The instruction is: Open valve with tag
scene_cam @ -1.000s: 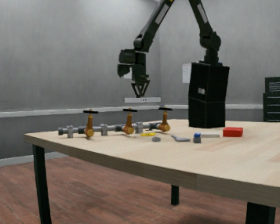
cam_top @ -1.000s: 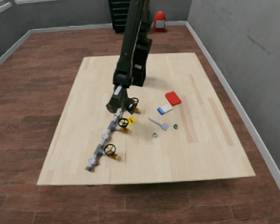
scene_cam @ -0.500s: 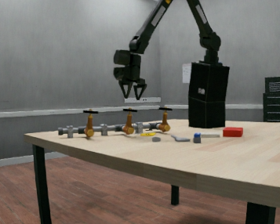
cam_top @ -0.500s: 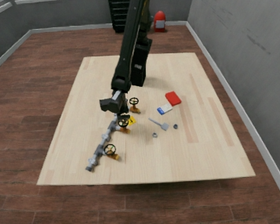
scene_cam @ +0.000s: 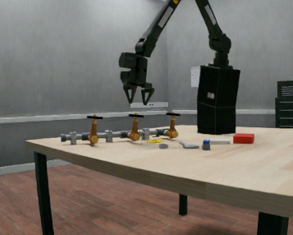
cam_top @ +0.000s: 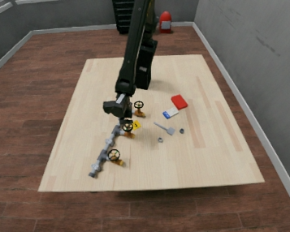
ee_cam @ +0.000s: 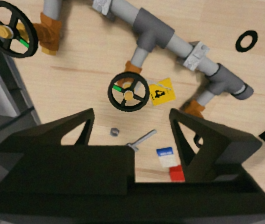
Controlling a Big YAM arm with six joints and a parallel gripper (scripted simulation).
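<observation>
Now: hand 80 mm past the yellow tag, 20 mm to the right of it and 170 mm above it. Also, from my hand: blue-and-white block 170 mm behind, 290 mm to the left, 170 mm below; then grey flat tool 40 mm behind, 250 mm to the left, 170 mm below; then grey part 10 mm behind, 350 mm to the left, 170 mm below.
</observation>
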